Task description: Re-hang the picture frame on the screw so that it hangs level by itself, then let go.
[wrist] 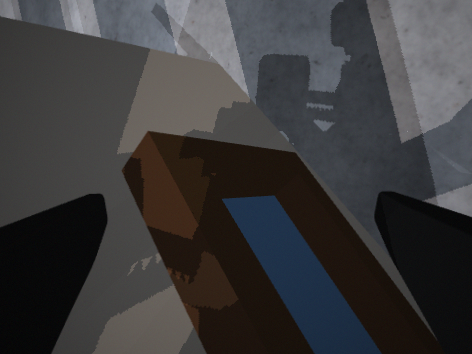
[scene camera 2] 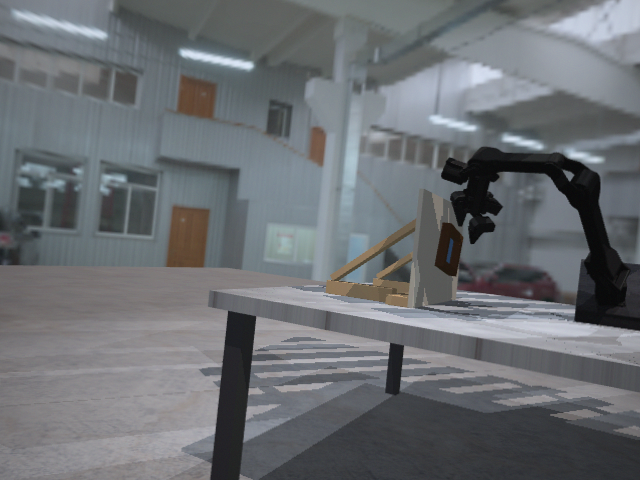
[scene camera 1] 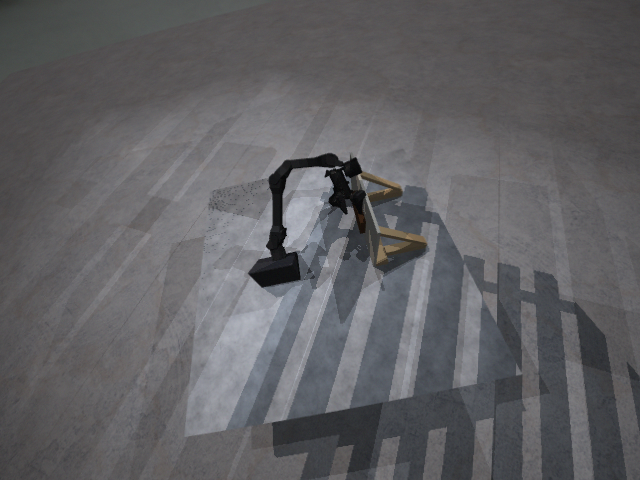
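Seen in the pictures: gripper, fingertip midpoint: (wrist: 242, 206) (scene camera 2: 465, 234) (scene camera 1: 353, 214); arm's base, link origin: (scene camera 2: 610, 297) (scene camera 1: 279, 258).
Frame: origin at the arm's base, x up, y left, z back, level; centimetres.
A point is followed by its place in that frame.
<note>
The brown picture frame (scene camera 1: 361, 222) {x 12.8, y -2.7, z -41.0 cm} (scene camera 2: 443, 253) {x 7.2, y 14.7, z -43.3 cm} (wrist: 340, 250) {x 3.8, y 5.8, z -42.5 cm} with a blue centre is on the face of the upright pale board (scene camera 1: 373, 227) {x 19.6, y -11.0, z -42.8 cm} (scene camera 2: 424, 258) {x 5.3, y 24.0, z -46.7 cm} (wrist: 50, 100) {x 13.6, y -8.9, z -43.1 cm}. In the wrist view its near end edge runs roughly along the board's edge; whether it is exactly level I cannot tell. My gripper (scene camera 1: 351, 208) {x 13.5, y 2.3, z -39.1 cm} (scene camera 2: 466, 232) {x 13.5, y 2.3, z -39.1 cm} (wrist: 242, 206) {x 13.5, y 2.3, z -39.1 cm} is open and empty, pointing down beside the board, above the frame in the second scene view. In the wrist view the frame shows in the gap between the fingertips, apart from both. The screw cannot be made out.
Wooden braces (scene camera 1: 403, 240) {x 5.3, y -13.6, z -56.7 cm} (scene camera 2: 374, 250) {x 6.0, y 24.9, z -60.4 cm} stand behind the board on the table (scene camera 1: 222, 372) {x -7.6, y -41.0, z 35.1 cm} (scene camera 2: 341, 322) {x -9.5, y 59.2, z -55.9 cm}. The arm's dark base (scene camera 1: 276, 271) {x 6.5, y -10.0, z 1.1 cm} (scene camera 2: 586, 294) {x -0.1, y -0.5, z -5.7 cm} stands on the table on the face side of the board.
</note>
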